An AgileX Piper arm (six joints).
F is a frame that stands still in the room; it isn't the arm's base.
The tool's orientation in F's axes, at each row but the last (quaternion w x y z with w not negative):
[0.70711 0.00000 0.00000 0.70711]
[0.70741 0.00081 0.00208 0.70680]
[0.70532 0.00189 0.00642 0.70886]
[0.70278 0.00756 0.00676 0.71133]
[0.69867 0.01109 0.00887 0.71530]
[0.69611 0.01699 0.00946 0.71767]
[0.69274 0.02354 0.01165 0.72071]
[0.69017 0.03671 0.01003 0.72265]
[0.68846 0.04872 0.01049 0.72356]
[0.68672 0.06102 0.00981 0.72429]
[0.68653 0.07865 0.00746 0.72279]
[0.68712 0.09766 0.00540 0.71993]
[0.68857 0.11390 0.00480 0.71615]
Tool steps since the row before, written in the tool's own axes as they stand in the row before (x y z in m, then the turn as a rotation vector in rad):
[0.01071 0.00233 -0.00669 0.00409 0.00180 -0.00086]
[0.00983 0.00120 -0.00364 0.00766 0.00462 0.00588]
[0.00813 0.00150 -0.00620 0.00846 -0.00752 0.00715]
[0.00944 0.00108 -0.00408 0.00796 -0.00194 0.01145]
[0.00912 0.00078 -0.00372 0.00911 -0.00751 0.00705]
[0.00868 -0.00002 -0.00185 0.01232 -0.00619 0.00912]
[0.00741 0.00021 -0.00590 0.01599 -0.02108 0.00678]
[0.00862 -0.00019 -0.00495 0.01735 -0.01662 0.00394]
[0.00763 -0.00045 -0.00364 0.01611 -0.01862 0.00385]
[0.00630 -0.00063 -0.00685 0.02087 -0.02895 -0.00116]
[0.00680 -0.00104 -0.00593 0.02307 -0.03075 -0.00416]
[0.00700 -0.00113 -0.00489 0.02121 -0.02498 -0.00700]
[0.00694 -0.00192 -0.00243 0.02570 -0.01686 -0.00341]
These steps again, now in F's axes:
[-0.00233 0.01071 -0.00669 -0.00180 0.00409 -0.00086]
[-0.00121 0.00982 -0.00365 -0.00459 0.00767 0.00589]
[-0.00161 0.00808 -0.00623 0.00756 0.00854 0.00701]
[-0.00128 0.00943 -0.00405 0.00208 0.00797 0.01142]
[-0.00110 0.00911 -0.00366 0.00749 0.00926 0.00687]
[-0.00031 0.00869 -0.00175 0.00615 0.01241 0.00902]
[-0.00079 0.00749 -0.00575 0.02075 0.01671 0.00601]
[-0.00053 0.00879 -0.00461 0.01606 0.01796 0.00353]
[-0.00022 0.00782 -0.00323 0.01810 0.01683 0.00320]
[-0.00038 0.00679 -0.00639 0.02762 0.02251 -0.00243]
[-0.00001 0.00739 -0.00528 0.02893 0.02509 -0.00537]
[0.00014 0.00761 -0.00402 0.02287 0.02328 -0.00759]
[0.00130 0.00732 -0.00159 0.01537 0.02676 -0.00206]

